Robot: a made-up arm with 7 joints.
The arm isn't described. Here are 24 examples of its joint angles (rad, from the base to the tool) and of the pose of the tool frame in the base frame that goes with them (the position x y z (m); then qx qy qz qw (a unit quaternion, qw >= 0)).
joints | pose
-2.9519 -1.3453 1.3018 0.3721 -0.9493 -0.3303 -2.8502 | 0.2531 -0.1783 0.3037 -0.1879 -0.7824 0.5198 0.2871
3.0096 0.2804 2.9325 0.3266 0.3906 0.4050 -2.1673 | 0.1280 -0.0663 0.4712 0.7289 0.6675 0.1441 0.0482
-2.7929 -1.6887 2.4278 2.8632 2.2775 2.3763 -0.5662 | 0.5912 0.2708 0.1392 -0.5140 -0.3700 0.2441 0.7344
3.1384 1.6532 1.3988 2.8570 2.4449 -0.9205 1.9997 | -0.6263 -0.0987 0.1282 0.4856 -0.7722 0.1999 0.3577
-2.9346 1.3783 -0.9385 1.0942 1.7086 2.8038 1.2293 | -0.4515 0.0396 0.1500 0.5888 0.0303 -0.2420 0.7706
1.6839 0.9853 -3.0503 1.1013 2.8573 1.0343 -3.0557 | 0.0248 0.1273 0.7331 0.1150 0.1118 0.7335 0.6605
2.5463 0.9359 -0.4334 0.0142 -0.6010 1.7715 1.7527 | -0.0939 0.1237 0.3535 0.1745 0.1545 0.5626 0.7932
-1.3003 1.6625 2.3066 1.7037 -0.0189 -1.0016 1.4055 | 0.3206 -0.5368 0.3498 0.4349 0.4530 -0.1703 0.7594
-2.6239 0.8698 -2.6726 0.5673 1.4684 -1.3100 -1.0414 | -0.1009 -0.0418 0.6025 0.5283 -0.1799 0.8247 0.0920
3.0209 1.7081 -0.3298 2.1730 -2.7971 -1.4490 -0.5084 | -0.4758 0.0962 -0.0029 0.8946 0.0191 0.4285 0.1253
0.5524 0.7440 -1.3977 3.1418 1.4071 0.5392 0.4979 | 0.4075 0.2659 0.7999 -0.5982 -0.0159 -0.6908 0.4057
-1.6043 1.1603 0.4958 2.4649 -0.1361 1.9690 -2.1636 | 0.0692 -0.6270 0.3171 -0.8494 -0.4116 -0.2044 0.2594
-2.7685 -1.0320 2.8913 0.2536 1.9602 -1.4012 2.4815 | 0.2851 0.0135 0.3208 0.1365 0.5634 -0.8134 0.0475
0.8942 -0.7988 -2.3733 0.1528 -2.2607 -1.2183 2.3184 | -0.0416 -0.1927 0.4212 -0.4067 0.4081 -0.0375 0.8165
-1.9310 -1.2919 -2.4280 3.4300 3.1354 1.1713 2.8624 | 0.3032 0.5596 0.5375 -0.1730 0.3031 -0.8054 0.4790
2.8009 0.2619 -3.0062 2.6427 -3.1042 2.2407 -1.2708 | -0.1468 0.0519 0.9204 0.4328 -0.7217 -0.3488 0.4125
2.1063 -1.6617 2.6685 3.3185 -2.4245 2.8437 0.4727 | 0.3010 -0.5037 0.3030 -0.3273 -0.5316 -0.2531 0.7390
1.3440 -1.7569 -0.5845 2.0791 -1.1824 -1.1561 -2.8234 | -0.1107 -0.6111 0.3207 0.2872 -0.3986 -0.0575 0.8691
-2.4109 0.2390 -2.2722 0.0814 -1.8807 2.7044 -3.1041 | 0.0192 0.0805 0.5376 -0.1061 0.0659 -0.9703 0.2072
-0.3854 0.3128 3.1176 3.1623 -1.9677 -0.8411 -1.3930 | 0.1423 -0.1411 0.8796 -0.0391 -0.3658 0.8632 0.3457
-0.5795 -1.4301 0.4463 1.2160 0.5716 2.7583 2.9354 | -0.2141 0.2833 0.4603 0.0854 -0.9855 0.0445 0.1398
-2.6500 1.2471 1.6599 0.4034 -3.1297 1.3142 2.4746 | -0.0581 -0.3014 0.3393 0.4146 -0.5182 0.7149 0.2200
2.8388 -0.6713 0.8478 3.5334 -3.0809 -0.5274 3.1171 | 0.4232 -0.1109 0.7638 0.2131 0.2152 0.2511 0.9194
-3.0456 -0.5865 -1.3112 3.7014 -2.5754 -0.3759 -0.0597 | 0.3600 -0.0635 0.8088 0.2584 -0.0156 0.8804 0.3973
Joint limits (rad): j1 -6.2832..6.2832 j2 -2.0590..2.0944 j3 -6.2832..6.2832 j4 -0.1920..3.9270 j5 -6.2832..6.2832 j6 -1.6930..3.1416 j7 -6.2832..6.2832
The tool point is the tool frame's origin. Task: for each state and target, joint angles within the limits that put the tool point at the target. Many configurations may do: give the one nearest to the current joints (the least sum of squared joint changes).
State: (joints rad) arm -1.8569 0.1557 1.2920 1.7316 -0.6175 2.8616 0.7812
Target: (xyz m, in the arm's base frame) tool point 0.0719 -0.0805 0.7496
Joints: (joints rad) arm -1.9572 -0.2476 0.7357 1.7916 -0.7306 2.9959 0.7812
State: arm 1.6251 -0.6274 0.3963 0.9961 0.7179 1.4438 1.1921
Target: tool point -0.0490 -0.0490 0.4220
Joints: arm 1.6978 -0.6811 0.3136 0.1816 0.5470 1.3988 1.1921
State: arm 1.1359 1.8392 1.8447 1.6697 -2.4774 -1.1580 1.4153
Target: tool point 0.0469 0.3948 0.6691
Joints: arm 1.0575 1.0565 2.1678 2.0410 -2.2687 -0.9361 1.4153
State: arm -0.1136 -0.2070 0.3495 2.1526 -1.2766 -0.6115 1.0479
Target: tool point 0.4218 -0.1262 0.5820
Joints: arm -0.5053 0.3785 0.0492 1.4800 -1.4954 -0.5921 1.0479
